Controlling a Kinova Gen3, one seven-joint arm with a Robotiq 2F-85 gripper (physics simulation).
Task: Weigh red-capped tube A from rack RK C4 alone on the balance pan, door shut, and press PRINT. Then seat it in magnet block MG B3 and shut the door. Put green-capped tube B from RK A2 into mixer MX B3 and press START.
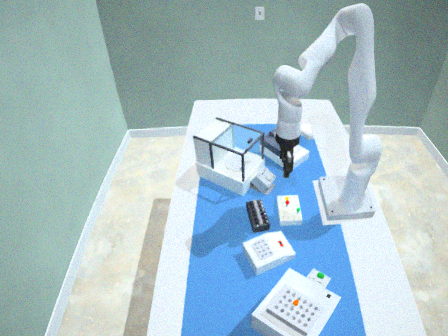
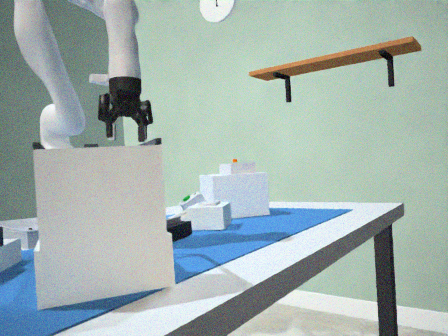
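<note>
My gripper [image 1: 287, 175] [image 2: 126, 138] is open and empty, pointing down in the air between the balance and the rack. The white rack [image 1: 290, 219] holds a red-capped tube [image 1: 287, 203] near its back edge and a green-capped tube [image 1: 298, 210] at its right. The balance [image 1: 222, 176] [image 2: 100, 220] has a dark-framed glass enclosure; I cannot tell its door's state. No tube shows on its pan [image 1: 236, 163]. A small console [image 1: 263, 180] stands beside it. The black block [image 1: 257, 216] [image 2: 181, 231], likely the magnet block, lies left of the rack. A large white device [image 1: 270, 305] [image 2: 240, 197], likely the mixer, has a green button [image 1: 320, 275] [image 2: 186, 198].
A yellow cap [image 1: 287, 198] shows beside the red one. An orange-capped tube [image 1: 296, 302] [image 2: 235, 160] stands in the large device. A white device with a red part [image 1: 270, 252] [image 2: 210, 216] stands between. Another white device [image 1: 298, 157] is behind the gripper. A wooden shelf [image 2: 340, 59] is on the wall.
</note>
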